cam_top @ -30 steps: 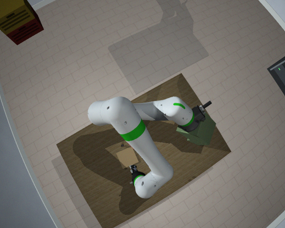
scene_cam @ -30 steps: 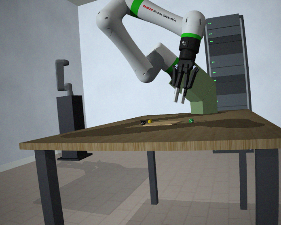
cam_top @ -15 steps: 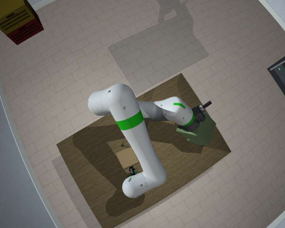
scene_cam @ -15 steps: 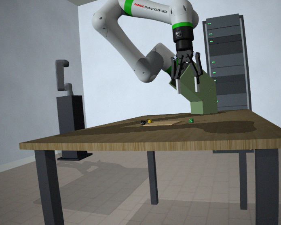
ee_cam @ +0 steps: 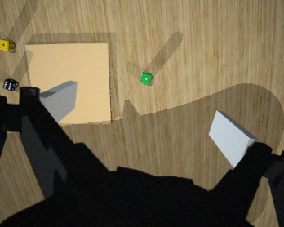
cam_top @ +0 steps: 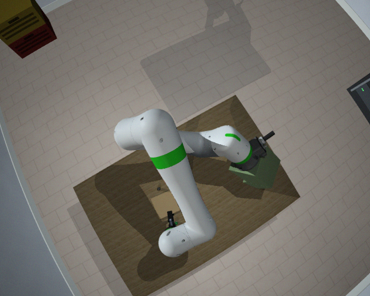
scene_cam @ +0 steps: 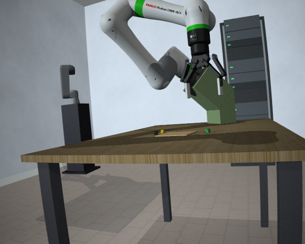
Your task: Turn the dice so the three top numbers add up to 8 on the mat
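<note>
My hand is 150 mm above the green die and 10 mm past it. The rest, counted from my hand: tan mat: 160 mm below, 130 mm to the right, 20 mm behind; yellow die: 220 mm to the right, 150 mm below, 100 mm behind; black die: 230 mm to the right, 150 mm below, 40 mm behind.
</note>
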